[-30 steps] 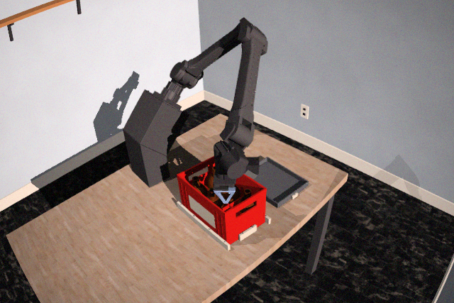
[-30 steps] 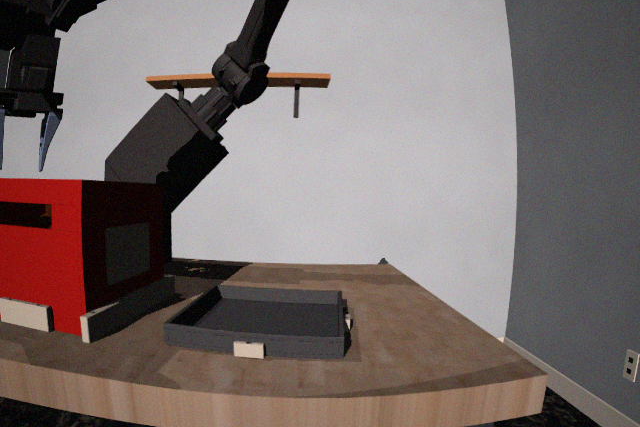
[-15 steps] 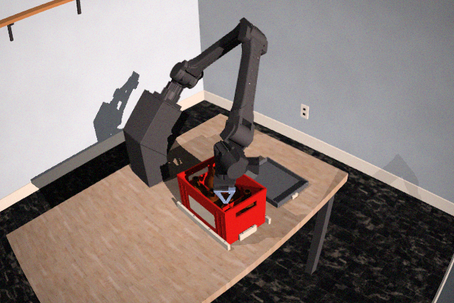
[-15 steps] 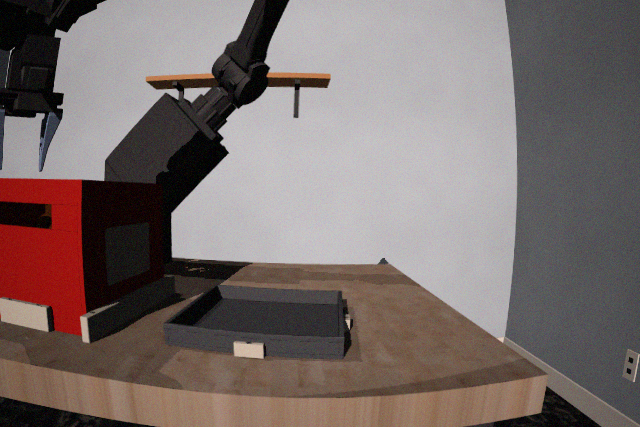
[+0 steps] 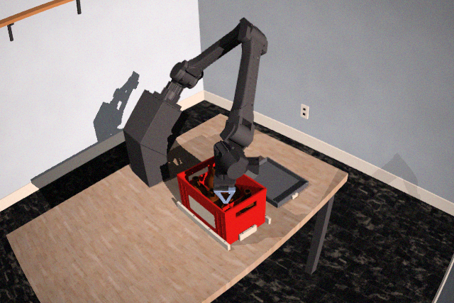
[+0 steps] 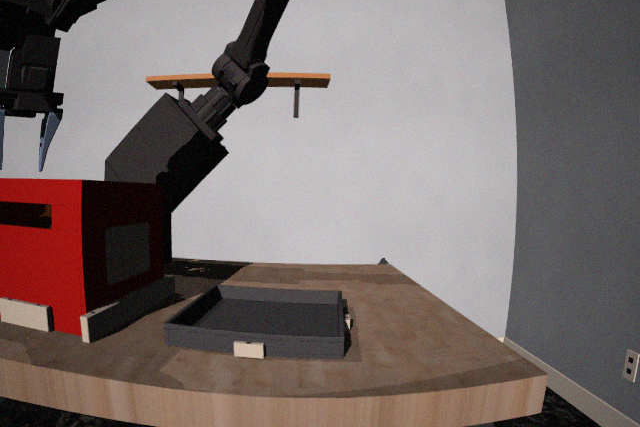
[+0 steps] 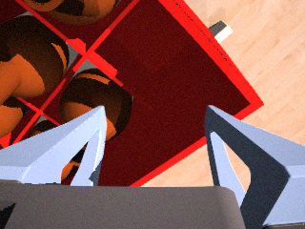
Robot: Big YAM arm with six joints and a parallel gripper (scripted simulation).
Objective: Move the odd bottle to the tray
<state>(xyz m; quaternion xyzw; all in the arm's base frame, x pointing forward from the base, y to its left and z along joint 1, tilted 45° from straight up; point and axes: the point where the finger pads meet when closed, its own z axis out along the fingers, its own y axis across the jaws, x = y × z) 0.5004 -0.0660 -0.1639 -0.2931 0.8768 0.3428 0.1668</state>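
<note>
Right now the red crate is 110 mm below my hand, 80 mm behind it and 50 mm to the left of it. Also, from my hand: dark grey tray: 330 mm to the left, 180 mm below, 60 mm behind.
</note>
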